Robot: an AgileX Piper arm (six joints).
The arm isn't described. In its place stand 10 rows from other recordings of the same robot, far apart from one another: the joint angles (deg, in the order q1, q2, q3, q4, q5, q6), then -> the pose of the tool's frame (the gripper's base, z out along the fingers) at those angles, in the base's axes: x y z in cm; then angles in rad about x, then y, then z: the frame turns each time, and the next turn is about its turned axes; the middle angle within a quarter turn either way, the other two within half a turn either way.
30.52 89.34 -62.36 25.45 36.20 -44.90 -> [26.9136 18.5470 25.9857 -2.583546 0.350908 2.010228]
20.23 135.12 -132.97 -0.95 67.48 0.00 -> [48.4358 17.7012 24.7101 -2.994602 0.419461 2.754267]
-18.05 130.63 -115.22 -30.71 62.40 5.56 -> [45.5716 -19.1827 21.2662 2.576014 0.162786 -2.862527]
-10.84 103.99 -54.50 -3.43 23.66 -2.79 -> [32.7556 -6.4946 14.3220 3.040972 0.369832 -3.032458]
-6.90 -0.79 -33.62 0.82 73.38 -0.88 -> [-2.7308 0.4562 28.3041 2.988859 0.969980 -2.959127]
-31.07 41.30 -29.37 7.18 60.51 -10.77 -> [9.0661 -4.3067 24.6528 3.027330 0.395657 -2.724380]
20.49 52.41 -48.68 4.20 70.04 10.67 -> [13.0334 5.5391 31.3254 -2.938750 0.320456 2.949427]
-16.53 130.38 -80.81 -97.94 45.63 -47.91 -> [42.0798 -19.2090 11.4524 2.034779 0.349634 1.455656]
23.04 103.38 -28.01 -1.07 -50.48 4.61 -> [26.9489 11.6038 12.9033 -2.299563 1.034415 2.299087]
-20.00 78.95 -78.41 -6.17 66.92 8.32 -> [25.4483 -10.2199 36.8761 2.864278 0.411762 -2.607000]
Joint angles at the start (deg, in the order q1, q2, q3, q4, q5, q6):
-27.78 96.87 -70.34 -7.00 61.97 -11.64
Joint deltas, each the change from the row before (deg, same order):
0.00 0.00 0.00 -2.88 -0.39 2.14
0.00 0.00 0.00 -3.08 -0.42 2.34
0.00 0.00 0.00 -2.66 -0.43 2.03
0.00 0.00 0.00 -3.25 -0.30 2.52
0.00 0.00 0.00 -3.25 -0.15 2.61
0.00 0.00 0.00 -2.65 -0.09 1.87
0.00 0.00 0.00 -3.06 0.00 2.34
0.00 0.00 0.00 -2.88 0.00 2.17
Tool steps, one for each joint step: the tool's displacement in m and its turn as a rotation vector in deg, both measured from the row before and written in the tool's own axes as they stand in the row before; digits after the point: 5 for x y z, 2 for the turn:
0.00016 -0.00407 -0.00009 2.57 0.08 0.78
-0.00001 -0.00434 -0.00010 2.74 -0.02 0.86
-0.00026 -0.00375 -0.00008 2.36 -0.18 0.74
-0.00014 -0.00452 -0.00011 2.84 -0.11 0.92
-0.00010 -0.00449 -0.00011 2.83 -0.09 1.00
-0.00018 -0.00365 -0.00007 2.30 -0.13 0.55
-0.00019 -0.00421 -0.00010 2.65 -0.14 0.82
-0.00034 -0.00395 -0.00009 2.49 -0.23 0.74

